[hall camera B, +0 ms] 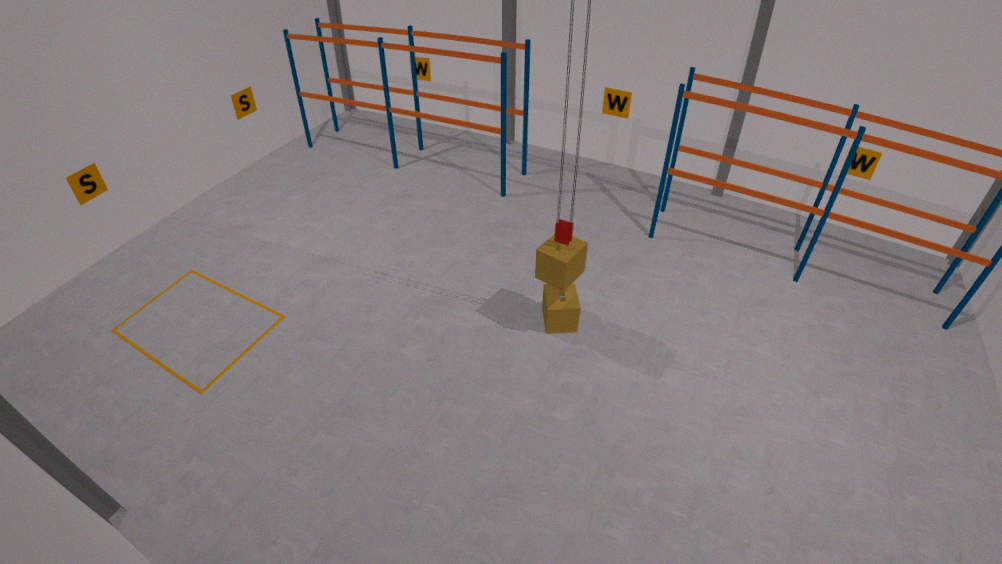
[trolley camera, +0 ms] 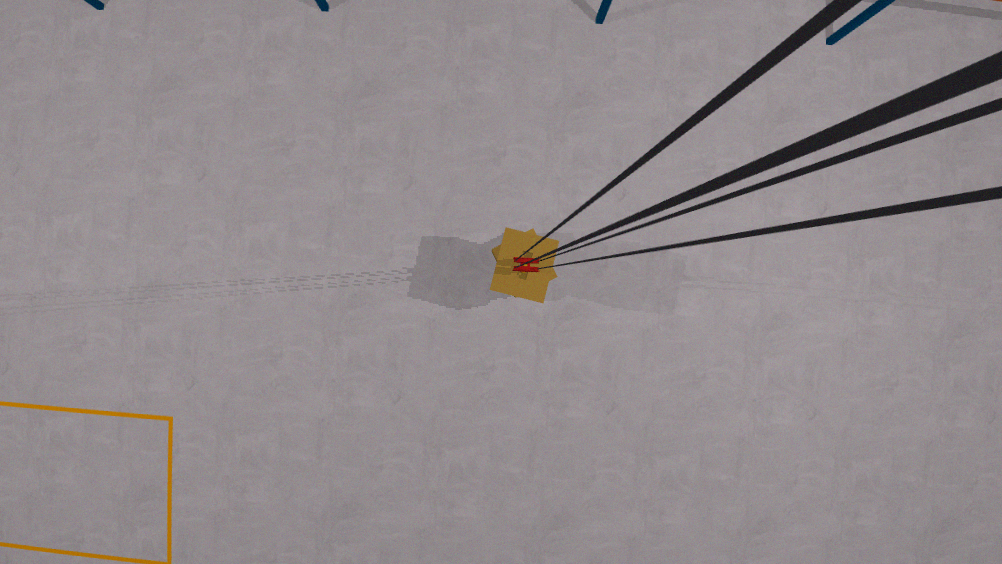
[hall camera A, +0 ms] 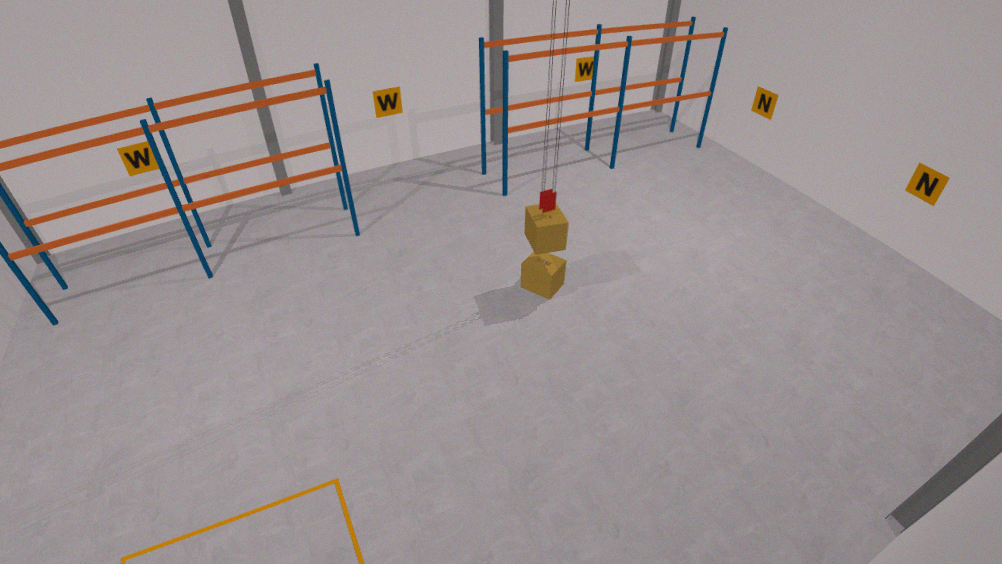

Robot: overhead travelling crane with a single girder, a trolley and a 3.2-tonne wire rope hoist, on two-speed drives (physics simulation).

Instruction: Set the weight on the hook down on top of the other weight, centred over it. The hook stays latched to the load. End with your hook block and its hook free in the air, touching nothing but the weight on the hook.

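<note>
My red hook block [hall camera A: 547,201] [hall camera B: 563,231] [trolley camera: 525,264] hangs on its ropes, with its hook latched to the upper yellow weight [hall camera A: 551,236] [hall camera B: 560,266] [trolley camera: 536,288]. This weight hangs level above the other yellow weight [hall camera A: 542,278] [hall camera B: 561,319] [trolley camera: 553,276], which stands on the floor. The lifting eye on the lower weight shows beneath the hanging one in both hall views, so a gap is visible between them. In the trolley view the upper weight covers most of the lower one, whose corners show around it. The two are turned differently and look nearly centred.
A blue and orange rack [hall camera A: 504,126] [hall camera B: 503,126] and a second rack [hall camera A: 175,187] [hall camera B: 828,203] stand along the W wall. A yellow outlined rectangle [hall camera A: 231,519] [hall camera B: 241,355] [trolley camera: 170,490] is marked on the floor, away from the weights.
</note>
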